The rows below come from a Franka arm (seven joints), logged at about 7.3 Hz.
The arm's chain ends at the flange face. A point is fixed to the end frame.
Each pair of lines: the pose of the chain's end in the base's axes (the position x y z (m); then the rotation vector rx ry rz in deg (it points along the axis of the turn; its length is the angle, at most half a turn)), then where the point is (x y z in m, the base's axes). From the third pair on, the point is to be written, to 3 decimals.
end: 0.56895 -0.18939 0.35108 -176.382 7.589 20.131
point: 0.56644 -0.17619 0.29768
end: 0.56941 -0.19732 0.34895 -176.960 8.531 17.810
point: 0.56843 -0.18457 0.29539
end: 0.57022 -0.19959 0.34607 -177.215 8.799 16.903
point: 0.570 -0.187 0.292
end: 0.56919 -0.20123 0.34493 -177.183 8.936 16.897
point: 0.569 -0.189 0.291
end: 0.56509 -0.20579 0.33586 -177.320 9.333 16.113
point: 0.565 -0.193 0.282
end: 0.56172 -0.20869 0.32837 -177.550 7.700 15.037
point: 0.562 -0.196 0.275
